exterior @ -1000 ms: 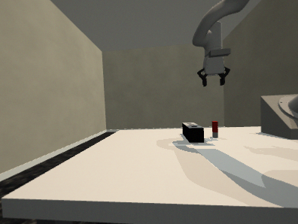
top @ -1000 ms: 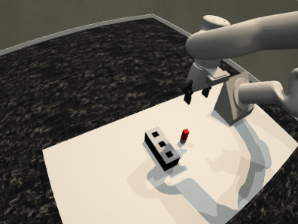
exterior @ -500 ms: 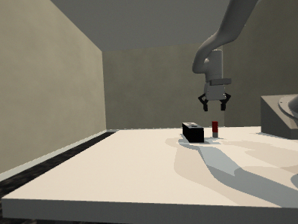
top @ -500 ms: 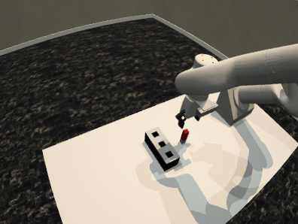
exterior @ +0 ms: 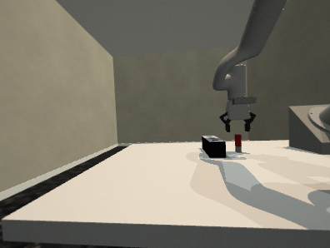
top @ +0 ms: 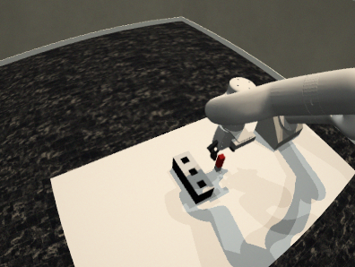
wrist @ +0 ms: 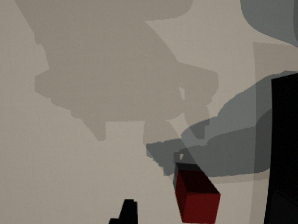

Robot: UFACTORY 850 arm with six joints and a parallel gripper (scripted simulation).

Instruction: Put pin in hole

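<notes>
My gripper is now 5 cm above the pin. Round my hand: black block 13 cm ahead, 8 cm below, 2 cm to the right.
</notes>
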